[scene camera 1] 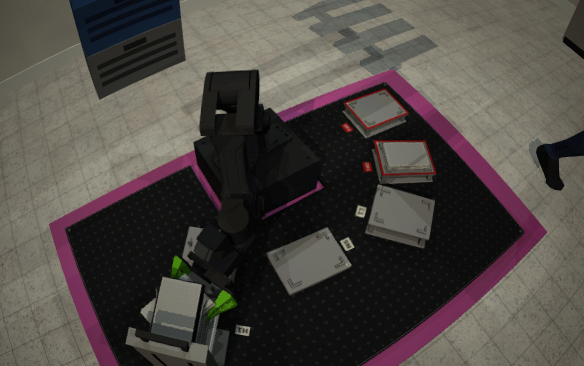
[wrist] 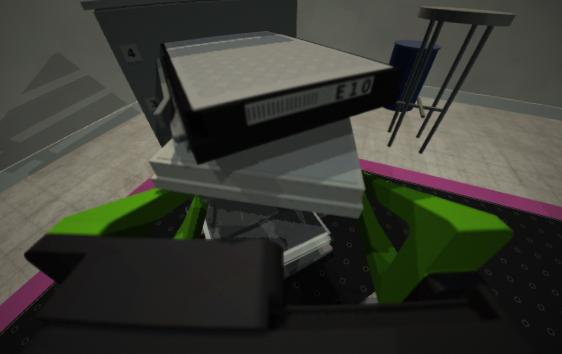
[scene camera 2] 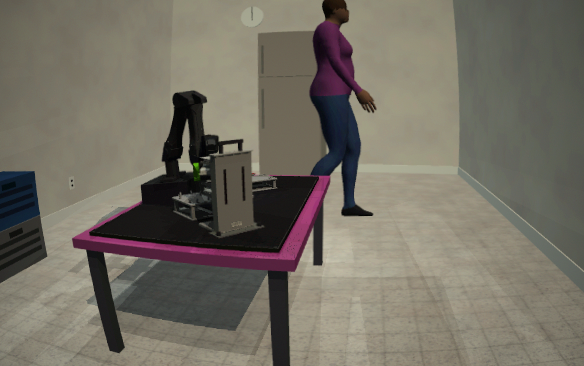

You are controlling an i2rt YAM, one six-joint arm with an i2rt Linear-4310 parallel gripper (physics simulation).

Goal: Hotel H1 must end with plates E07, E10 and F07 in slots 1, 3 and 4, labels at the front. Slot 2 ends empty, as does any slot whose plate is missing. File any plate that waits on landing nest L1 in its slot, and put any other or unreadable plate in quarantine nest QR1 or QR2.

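Where they show: arm's base, origin of the base link: (scene camera 1: pixel 253 150) (scene camera 2: pixel 173 177).
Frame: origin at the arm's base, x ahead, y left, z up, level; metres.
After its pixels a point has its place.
Hotel H1 (scene camera 1: pixel 135 338) @[x 0.311, y -0.495, z 0.164 m] (scene camera 2: pixel 232 200) @[x 0.353, y -0.471, z 0.011 m] (wrist: pixel 117 30) @[x 0.384, y -0.399, z 0.148 m] stands at the front left of the mat. Plate E10 (scene camera 1: pixel 176 302) @[x 0.284, y -0.387, z 0.138 m] (wrist: pixel 295 107) @[x 0.258, y -0.345, z 0.133 m] has a black rim, sits high in H1 near the slot 4 mark and shows its label in the wrist view. Below it a white plate (scene camera 1: pixel 148 311) @[x 0.255, y -0.445, z 0.108 m] (wrist: pixel 260 185) @[x 0.268, y -0.332, z 0.107 m] sits turned askew; no label on it can be read. A clear plate (wrist: pixel 312 246) @[x 0.244, y -0.355, z 0.024 m] lies lower. My gripper (scene camera 1: pixel 201 287) (wrist: pixel 280 177) @[x 0.273, y -0.375, z 0.069 m] is open, its fingers on either side of the white plate. Landing nest L1 (scene camera 1: pixel 400 212) @[x 0.345, y 0.186, z -0.043 m] bears no plate. Slots 1 and 2 are partly hidden.
A pale plate (scene camera 1: pixel 406 154) @[x 0.232, y 0.337, z -0.038 m] lies on the red-edged quarantine nest nearer L1. The other red-edged nest (scene camera 1: pixel 377 107) @[x 0.049, y 0.416, z -0.053 m] bears no plate. A low flat nest (scene camera 1: pixel 310 260) @[x 0.288, y -0.056, z -0.081 m] stands mid-mat. Another nest (scene camera 1: pixel 192 240) @[x 0.101, y -0.256, z -0.033 m] is partly hidden under the arm. A person (scene camera 2: pixel 332 65) stands beyond the table.
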